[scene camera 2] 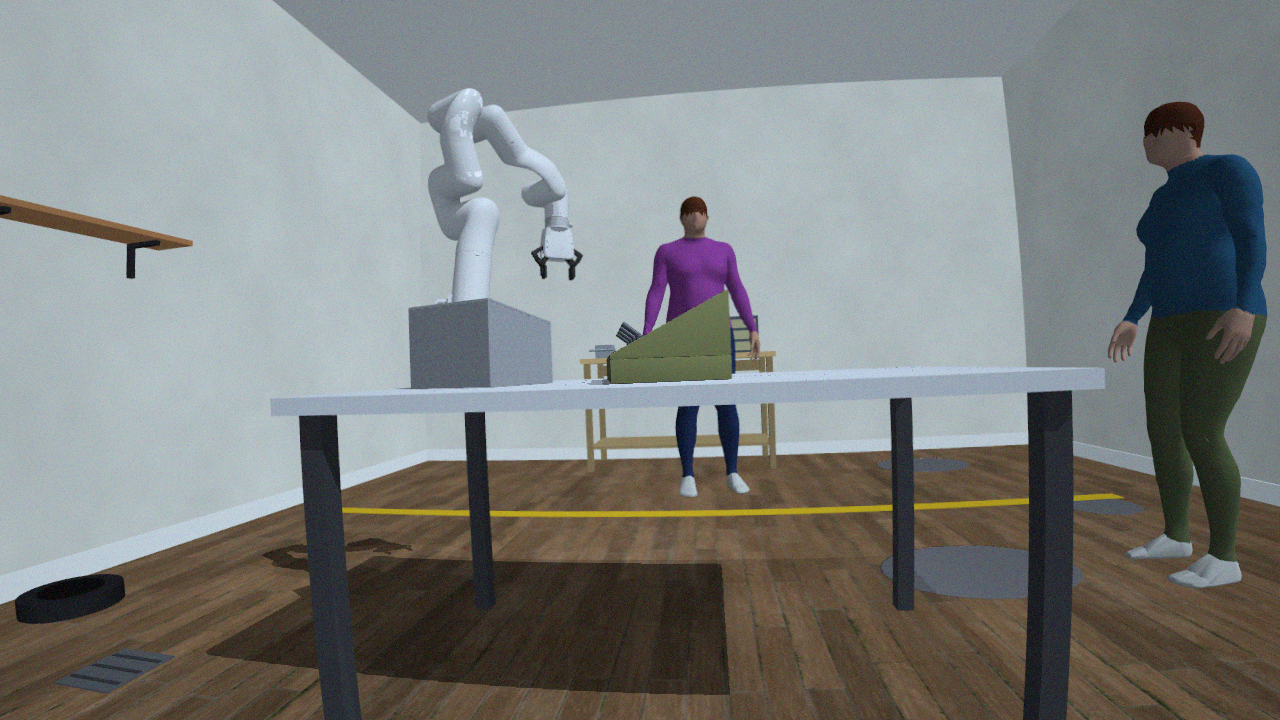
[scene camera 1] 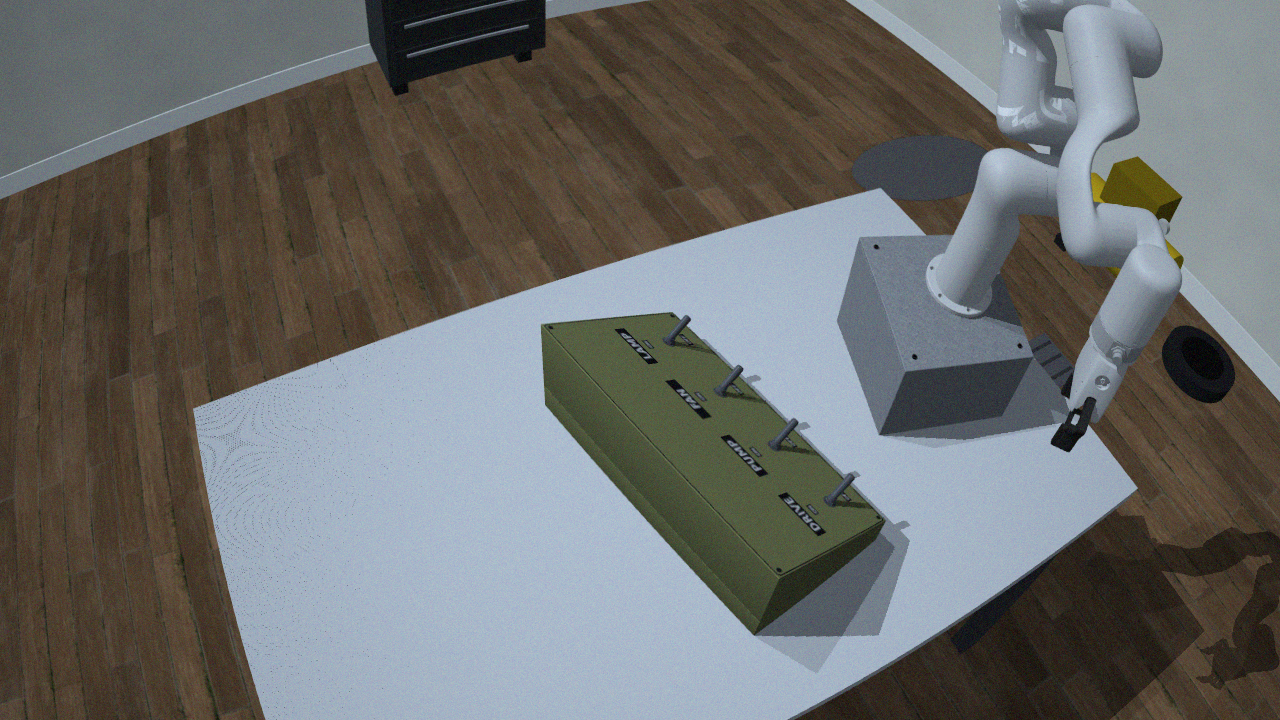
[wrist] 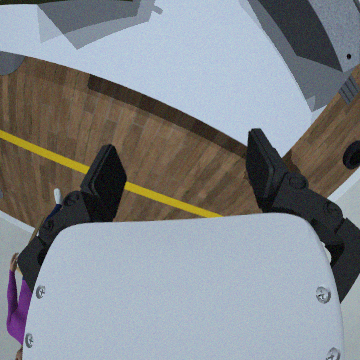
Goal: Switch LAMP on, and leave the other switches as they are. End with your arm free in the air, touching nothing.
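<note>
A green sloped switch box stands on the white table. Its four grey levers are the LAMP switch, FAN switch, PUMP switch and DRIVE switch. All four lean the same way, toward the robot base side. LAMP is at the end farthest from my gripper, DRIVE at the nearest. My gripper is open and empty, high in the air near the table edge beside the robot base, well away from the switch box. The levers do not show in the wrist view.
The grey base block carries the arm on the table. A person in purple stands behind the table, another in blue to the right. A black tyre lies on the floor.
</note>
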